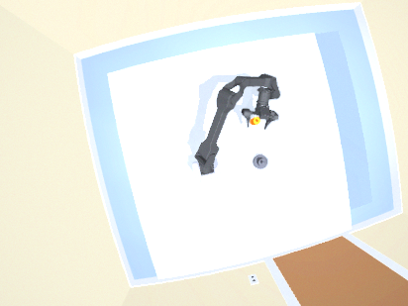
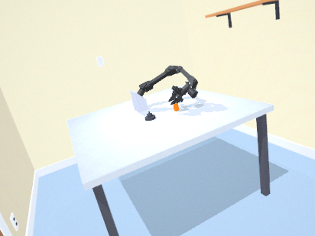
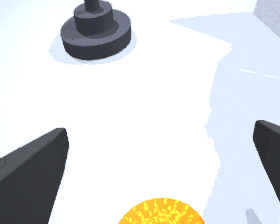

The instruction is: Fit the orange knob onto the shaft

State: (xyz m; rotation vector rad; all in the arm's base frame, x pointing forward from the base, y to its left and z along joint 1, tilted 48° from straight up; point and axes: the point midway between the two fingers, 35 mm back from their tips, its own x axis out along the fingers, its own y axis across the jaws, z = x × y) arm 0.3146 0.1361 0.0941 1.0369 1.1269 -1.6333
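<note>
My gripper tip is 40 mm to the right of the orange knob, 40 mm above it and 20 mm short of it. Round my gripper tip: pedestal: 190 mm to the right, 40 mm below.
</note>
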